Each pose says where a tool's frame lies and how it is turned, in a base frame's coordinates. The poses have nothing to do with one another.
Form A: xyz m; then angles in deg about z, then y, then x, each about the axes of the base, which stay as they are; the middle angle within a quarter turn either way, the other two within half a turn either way.
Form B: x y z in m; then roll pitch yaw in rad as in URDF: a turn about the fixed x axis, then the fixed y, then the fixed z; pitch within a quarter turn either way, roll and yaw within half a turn. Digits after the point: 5 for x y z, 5 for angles.
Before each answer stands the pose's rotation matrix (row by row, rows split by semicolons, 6 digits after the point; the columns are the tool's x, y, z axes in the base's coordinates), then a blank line. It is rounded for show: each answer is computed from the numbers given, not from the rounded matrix.
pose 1, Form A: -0.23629 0.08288 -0.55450 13.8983 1.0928 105.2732
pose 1, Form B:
0.970547 -0.240156 0.019072; -0.045414 -0.260129 -0.964505; 0.236592 0.935232 -0.263374

-0.23629 0.08288 -0.55450 1.84530 -0.23886 -0.04676
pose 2, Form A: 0.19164 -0.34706 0.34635 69.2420 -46.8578 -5.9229
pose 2, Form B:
0.242358 -0.639422 -0.729659; 0.956780 0.282124 0.070563; 0.160735 -0.715224 0.680161

0.19164 -0.34706 0.34635 -0.81052 -0.16144 1.32271
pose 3, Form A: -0.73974 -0.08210 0.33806 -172.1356 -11.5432 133.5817
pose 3, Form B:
-0.970559 0.134062 -0.200107; 0.237921 0.663070 -0.709741; 0.037536 -0.736455 -0.675445

-0.73974 -0.08210 0.33806 -2.31301 -0.03754 2.90120
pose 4, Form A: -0.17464 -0.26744 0.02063 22.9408 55.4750 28.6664
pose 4, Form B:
0.521939 -0.220914 0.823879; 0.705967 0.653981 -0.271883; -0.478738 0.723537 0.497296

-0.17464 -0.26744 0.02063 0.96864 0.49922 0.93416
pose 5, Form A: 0.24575 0.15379 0.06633 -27.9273 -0.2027 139.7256
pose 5, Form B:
0.883537 0.468348 -0.003538; 0.355311 -0.675176 -0.646445; -0.305150 0.569901 -0.762952

0.24575 0.15379 0.06633 2.50003 0.31010 0.38236
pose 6, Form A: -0.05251 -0.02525 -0.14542 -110.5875 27.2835 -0.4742
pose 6, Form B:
-0.312518 0.831990 0.458394; -0.934770 -0.355177 0.007356; 0.168931 -0.426194 0.888719

-0.05251 -0.02525 -0.14542 -0.44716 -0.16974 -1.89344
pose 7, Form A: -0.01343 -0.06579 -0.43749 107.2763 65.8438 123.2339
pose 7, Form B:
-0.121532 -0.390763 0.912433; -0.749986 -0.566001 -0.342293; 0.650193 -0.725911 -0.224279

-0.01343 -0.06579 -0.43749 -1.87046 -0.70784 -1.73145
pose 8, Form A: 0.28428 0.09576 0.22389 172.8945 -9.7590 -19.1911
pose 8, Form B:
-0.977961 -0.121907 -0.169504; 0.061531 -0.944067 0.323963; -0.199517 0.306393 0.930761

0.28428 0.09576 0.22389 0.31801 0.20086 3.07876
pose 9, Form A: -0.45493 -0.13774 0.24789 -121.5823 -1.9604 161.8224
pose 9, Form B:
-0.523416 0.851390 -0.034209; 0.814964 0.488495 -0.311781; -0.248736 -0.191070 -0.949538

-0.45493 -0.13774 0.24789 -2.94302 0.25138 2.14171
